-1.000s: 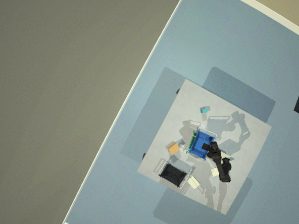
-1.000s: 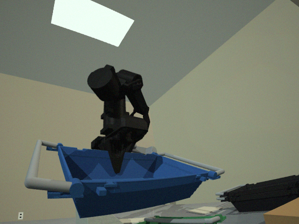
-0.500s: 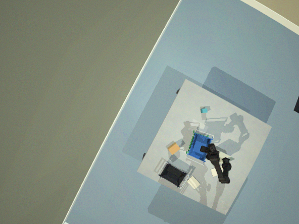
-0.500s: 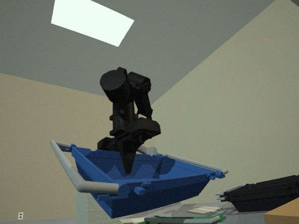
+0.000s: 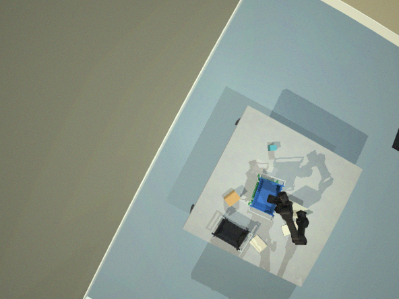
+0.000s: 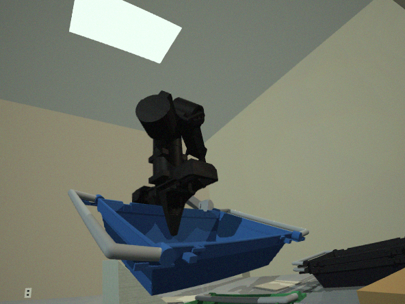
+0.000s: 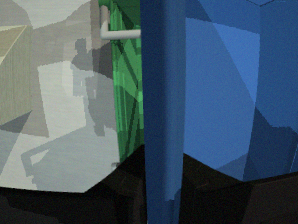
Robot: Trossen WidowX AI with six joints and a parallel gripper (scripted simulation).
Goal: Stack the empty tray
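The blue tray lies 80 mm ahead of my gripper tip and 10 mm to the left of it. From my gripper tip the other things lie so: orange block (270 mm ahead, 170 mm to the left, 150 mm below); cyan block (120 mm ahead, 400 mm to the right, 160 mm below).
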